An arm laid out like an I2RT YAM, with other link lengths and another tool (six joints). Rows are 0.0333 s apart.
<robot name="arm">
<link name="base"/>
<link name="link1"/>
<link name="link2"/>
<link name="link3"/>
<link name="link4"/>
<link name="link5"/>
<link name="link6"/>
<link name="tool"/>
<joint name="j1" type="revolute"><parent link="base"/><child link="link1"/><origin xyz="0.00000 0.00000 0.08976"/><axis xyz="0 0 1"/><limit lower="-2.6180" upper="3.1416"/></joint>
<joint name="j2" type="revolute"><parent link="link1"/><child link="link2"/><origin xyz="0.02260 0.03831 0.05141"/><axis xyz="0 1 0"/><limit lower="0.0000" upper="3.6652"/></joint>
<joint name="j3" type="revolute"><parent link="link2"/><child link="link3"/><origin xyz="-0.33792 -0.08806 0.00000"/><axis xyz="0 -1 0"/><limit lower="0.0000" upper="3.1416"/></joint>
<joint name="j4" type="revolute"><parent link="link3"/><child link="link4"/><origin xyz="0.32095 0.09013 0.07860"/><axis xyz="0 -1 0"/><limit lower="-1.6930" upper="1.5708"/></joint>
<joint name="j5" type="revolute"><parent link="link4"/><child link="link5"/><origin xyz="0.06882 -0.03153 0.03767"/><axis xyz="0 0 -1"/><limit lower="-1.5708" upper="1.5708"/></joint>
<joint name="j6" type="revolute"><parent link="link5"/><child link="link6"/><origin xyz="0.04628 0.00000 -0.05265"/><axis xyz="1 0 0"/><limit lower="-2.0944" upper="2.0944"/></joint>
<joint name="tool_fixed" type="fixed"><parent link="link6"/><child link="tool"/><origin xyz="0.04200 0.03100 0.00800" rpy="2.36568 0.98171 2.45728"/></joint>
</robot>
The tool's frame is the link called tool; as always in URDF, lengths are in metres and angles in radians.
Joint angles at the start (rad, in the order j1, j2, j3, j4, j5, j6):
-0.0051, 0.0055, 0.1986, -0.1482, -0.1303, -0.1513
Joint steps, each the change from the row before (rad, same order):
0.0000, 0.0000, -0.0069, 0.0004, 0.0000, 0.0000
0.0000, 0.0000, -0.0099, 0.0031, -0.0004, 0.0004
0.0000, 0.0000, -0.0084, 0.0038, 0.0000, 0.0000
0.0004, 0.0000, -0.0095, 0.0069, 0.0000, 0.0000
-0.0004, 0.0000, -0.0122, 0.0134, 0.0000, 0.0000
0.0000, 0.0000, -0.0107, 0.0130, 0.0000, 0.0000
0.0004, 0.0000, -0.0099, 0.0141, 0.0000, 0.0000
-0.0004, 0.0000, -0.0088, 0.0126, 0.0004, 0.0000
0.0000, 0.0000, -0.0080, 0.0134, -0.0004, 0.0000
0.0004, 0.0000, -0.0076, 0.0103, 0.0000, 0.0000
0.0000, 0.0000, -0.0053, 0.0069, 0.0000, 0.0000
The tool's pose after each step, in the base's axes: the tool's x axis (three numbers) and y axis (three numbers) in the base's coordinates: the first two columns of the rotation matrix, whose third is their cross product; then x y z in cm. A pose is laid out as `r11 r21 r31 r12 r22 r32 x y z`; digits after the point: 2 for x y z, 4 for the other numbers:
-0.4209 0.1662 -0.8917 -0.1304 0.9618 0.2408 13.84 5.12 27.38
-0.4271 0.1664 -0.8888 -0.1291 0.9616 0.2421 13.96 5.12 26.98
-0.4312 0.1664 -0.8868 -0.1280 0.9616 0.2427 14.07 5.12 26.65
-0.4335 0.1663 -0.8857 -0.1278 0.9616 0.2431 14.19 5.13 26.33
-0.4324 0.1664 -0.8862 -0.1277 0.9616 0.2429 14.35 5.12 25.97
-0.4304 0.1664 -0.8872 -0.1282 0.9616 0.2426 14.48 5.12 25.68
-0.4267 0.1662 -0.8890 -0.1296 0.9616 0.2420 14.60 5.12 25.44
-0.4232 0.1666 -0.8906 -0.1298 0.9617 0.2415 14.71 5.12 25.22
-0.4185 0.1664 -0.8929 -0.1315 0.9616 0.2408 14.80 5.12 25.06
-0.4161 0.1662 -0.8940 -0.1325 0.9616 0.2404 14.89 5.12 24.86
-0.4147 0.1662 -0.8947 -0.1329 0.9616 0.2402 14.94 5.12 24.72

